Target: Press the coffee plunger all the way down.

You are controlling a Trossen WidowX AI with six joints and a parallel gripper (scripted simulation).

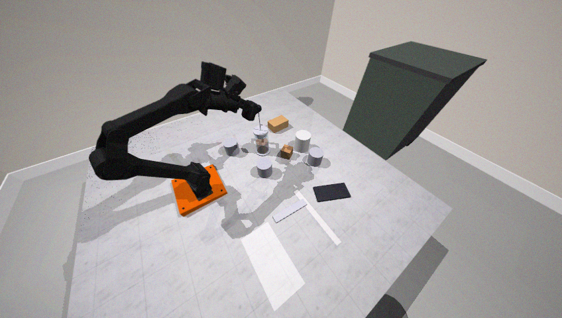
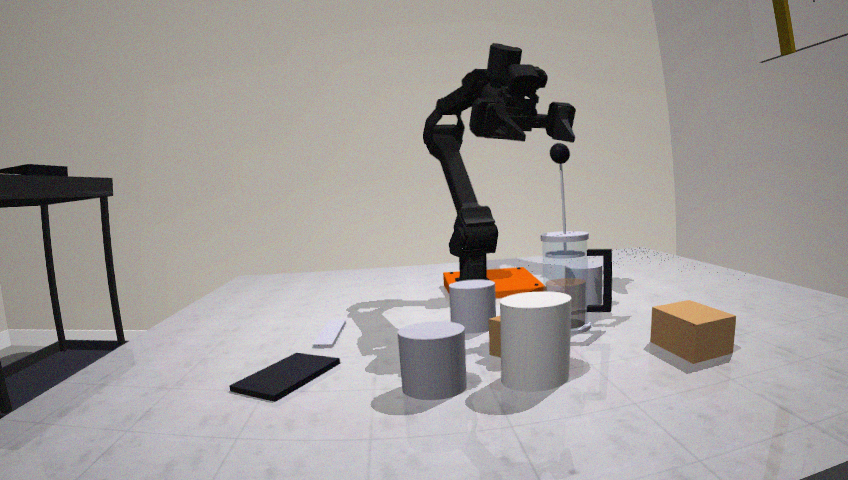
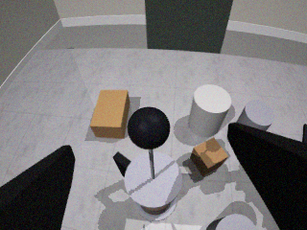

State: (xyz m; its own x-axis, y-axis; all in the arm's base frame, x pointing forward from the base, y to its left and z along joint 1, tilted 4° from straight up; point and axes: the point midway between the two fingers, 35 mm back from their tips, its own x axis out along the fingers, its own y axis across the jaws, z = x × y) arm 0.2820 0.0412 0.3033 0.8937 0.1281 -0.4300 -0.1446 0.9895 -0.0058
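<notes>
Now: the coffee press 3 cm ahead of my gripper tip, 2 cm to the left of it and 16 cm below it. Also, from my gripper tip: white cylinder: 20 cm ahead, 12 cm to the right, 24 cm below; then tan box: 22 cm ahead, 11 cm to the left, 26 cm below; then brown box: 10 cm ahead, 11 cm to the right, 26 cm below.
</notes>
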